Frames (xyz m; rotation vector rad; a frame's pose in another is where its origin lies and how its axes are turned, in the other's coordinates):
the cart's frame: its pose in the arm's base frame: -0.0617 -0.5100 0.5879 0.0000 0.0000 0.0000
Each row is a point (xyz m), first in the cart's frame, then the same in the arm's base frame.
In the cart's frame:
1: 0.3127 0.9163 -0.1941
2: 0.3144 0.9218 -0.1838
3: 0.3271 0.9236 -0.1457
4: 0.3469 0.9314 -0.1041
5: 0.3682 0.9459 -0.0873
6: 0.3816 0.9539 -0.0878
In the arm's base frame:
1: 0.2510 0.4063 0.3938
2: 0.2527 0.4118 0.4041
3: 0.2654 0.4136 0.4422
4: 0.2852 0.4214 0.4838
5: 0.3065 0.4359 0.5006
6: 0.3199 0.4439 0.5001

